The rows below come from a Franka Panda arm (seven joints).
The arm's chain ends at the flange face. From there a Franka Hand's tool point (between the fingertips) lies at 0.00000 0.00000 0.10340 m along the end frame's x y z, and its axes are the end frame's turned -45 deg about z.
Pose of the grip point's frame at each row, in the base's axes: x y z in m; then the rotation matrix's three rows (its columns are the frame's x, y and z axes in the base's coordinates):
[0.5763 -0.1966 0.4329], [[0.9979 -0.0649 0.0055], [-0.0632 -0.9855 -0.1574], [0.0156 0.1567 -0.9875]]
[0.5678 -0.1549 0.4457], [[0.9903 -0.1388 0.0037], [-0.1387 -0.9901 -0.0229], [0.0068 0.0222 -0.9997]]
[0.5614 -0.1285 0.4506], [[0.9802 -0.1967 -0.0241], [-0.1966 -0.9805 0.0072], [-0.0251 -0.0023 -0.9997]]
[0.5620 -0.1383 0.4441], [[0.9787 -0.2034 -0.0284], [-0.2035 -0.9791 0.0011], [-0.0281 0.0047 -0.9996]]
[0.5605 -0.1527 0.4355], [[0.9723 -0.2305 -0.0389], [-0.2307 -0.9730 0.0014], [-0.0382 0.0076 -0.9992]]
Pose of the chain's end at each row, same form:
[0.5757 -0.1803 0.5350], [[0.6597 -0.7515 0.0055], [-0.7415 -0.6522 -0.1574], [0.1218 0.0998 -0.9875]]
[0.5674 -0.1525 0.5491], [[0.6021 -0.7984 0.0037], [-0.7982 -0.6020 -0.0229], [0.0205 0.0109 -0.9997]]
[0.5639 -0.1292 0.5540], [[0.5540 -0.8322 -0.0241], [-0.8323 -0.5543 0.0072], [-0.0194 0.0161 -0.9997]]
[0.5649 -0.1384 0.5475], [[0.5482 -0.8359 -0.0284], [-0.8362 -0.5484 0.0011], [-0.0165 0.0232 -0.9996]]
[0.5645 -0.1528 0.5388], [[0.5245 -0.8505 -0.0389], [-0.8511 -0.5249 0.0014], [-0.0216 0.0324 -0.9992]]

